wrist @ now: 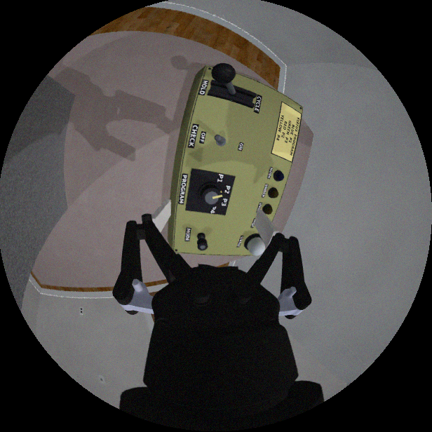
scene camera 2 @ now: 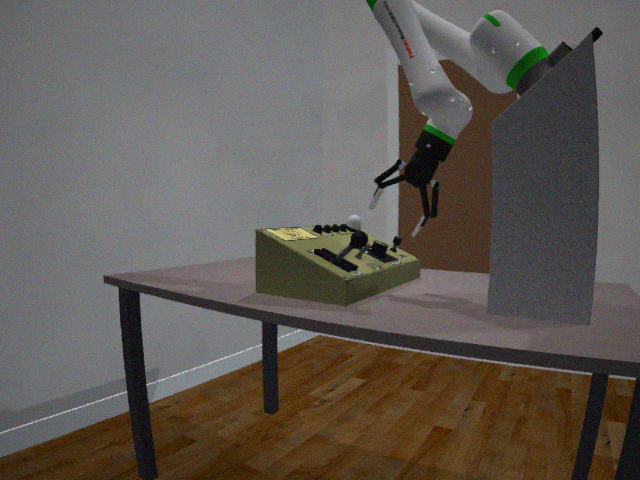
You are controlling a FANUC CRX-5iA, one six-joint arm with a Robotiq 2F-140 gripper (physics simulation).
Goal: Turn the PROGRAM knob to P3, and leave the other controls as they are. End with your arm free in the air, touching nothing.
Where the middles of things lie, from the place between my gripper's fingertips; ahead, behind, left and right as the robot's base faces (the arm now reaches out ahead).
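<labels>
Measuring from my hand, you'd find the olive control box (scene camera 2: 295, 262) 8 cm to the left of it, 8 cm below it and 11 cm ahead of it.
</labels>
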